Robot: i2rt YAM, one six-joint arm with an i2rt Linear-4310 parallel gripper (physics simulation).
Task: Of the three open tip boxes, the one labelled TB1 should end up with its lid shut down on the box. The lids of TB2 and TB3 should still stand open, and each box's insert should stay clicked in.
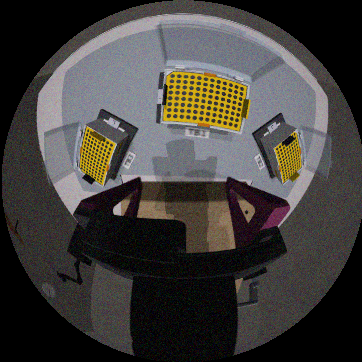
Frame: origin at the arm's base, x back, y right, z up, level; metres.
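Seen in the pictures: gripper, fingertip midpoint: [183, 181].
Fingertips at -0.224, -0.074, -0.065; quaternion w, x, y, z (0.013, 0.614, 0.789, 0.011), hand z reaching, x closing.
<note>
Offsets run from my fingertips to a thing's top centre, as dx, dy, dz. "spot": to the spot under its first point. Level surfaces: height alone.
The middle box @[spot: -0.050, -0.056, -0.120] [160, 112] stands ahead of the gripper, its front label @[spot: -0.024, +0.021, -0.126] [197, 133] too blurred to read; the side labels make it TB1. Its clear lid @[spot: -0.165, -0.001, -0.026] [220, 47] stands open at the far side. Its yellow insert @[-0.092, +0.008, -0.054] [205, 100] sits level inside. TB3 @[+0.046, -0.163, -0.062] [107, 131] is at the left, its clear lid [60, 150] open outward to the left and its yellow insert @[+0.041, -0.174, -0.054] [97, 155] in place. TB2 @[-0.057, +0.218, -0.062] [270, 142] is at the right, its lid @[spot: -0.128, +0.265, -0.026] [317, 152] open outward to the right and its insert @[-0.067, +0.225, -0.054] [288, 157] in place. My gripper [183, 181] is open and empty, nearer than all three boxes.
The boxes stand on a blue-grey mat @[dz -0.128] [125, 75] with a pale border [49, 107]. A brown wooden surface [210, 215] shows between the fingers, beyond the mat's near edge. The gripper's shadow falls on the mat just in front of the middle box.
</note>
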